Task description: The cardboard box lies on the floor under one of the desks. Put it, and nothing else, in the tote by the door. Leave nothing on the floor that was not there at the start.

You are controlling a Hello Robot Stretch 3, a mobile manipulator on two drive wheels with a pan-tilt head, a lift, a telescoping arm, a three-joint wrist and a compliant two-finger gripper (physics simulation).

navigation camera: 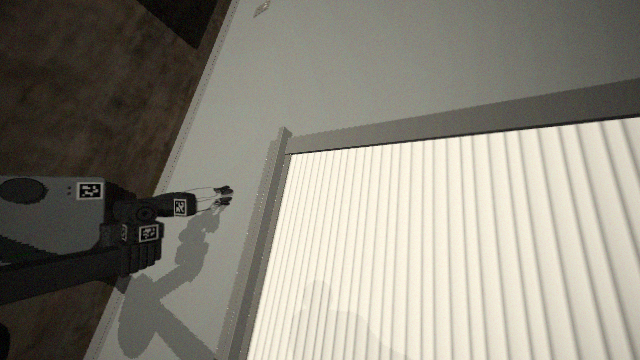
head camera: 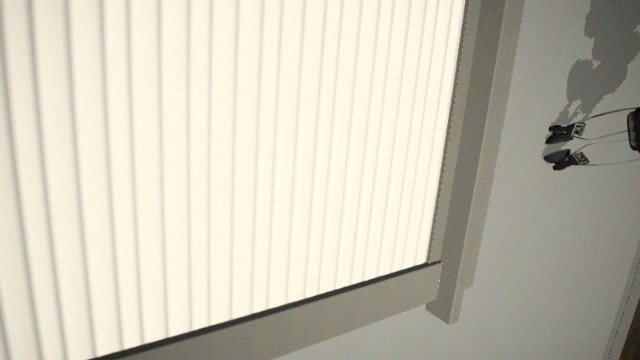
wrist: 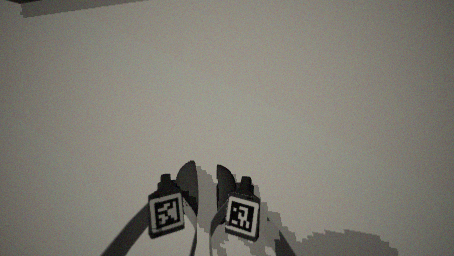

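Pixels of known places: gripper, fingertip midpoint: [navigation camera: 231, 194] [head camera: 546, 150]; robot's base, origin of the base link: [navigation camera: 23, 189].
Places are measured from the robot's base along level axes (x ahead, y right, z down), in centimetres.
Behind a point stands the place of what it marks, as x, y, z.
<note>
My gripper [head camera: 552, 148] @[-2.3, 37.7, -59.7] [navigation camera: 229, 196] @[-2.3, 37.7, -59.7] [wrist: 204, 181] @[-2.3, 37.7, -59.7] is open a little, with a narrow gap between its two dark fingertips and no object in it. It is in front of a pale grey wall, beside the window frame. The cardboard box, the desks and the tote do not show in these views.
A bright pleated window blind [head camera: 250, 150] @[-6.1, 36.0, -110.3] [navigation camera: 425, 225] @[-6.7, 35.8, -121.0] fills much of the head and navigation views, bordered by a grey frame [head camera: 477, 125] @[-6.7, 33.0, -82.3] [navigation camera: 270, 200] @[-3.5, 34.4, -82.3]. Pale wall [head camera: 540, 240] @[12.9, 42.7, -55.1] [navigation camera: 350, 60] @[39.6, 51.5, -99.7] surrounds it. Brown floor [navigation camera: 100, 100] @[37.4, 17.6, 0.9] and a dark shape [navigation camera: 185, 17] show at the navigation view's left.
</note>
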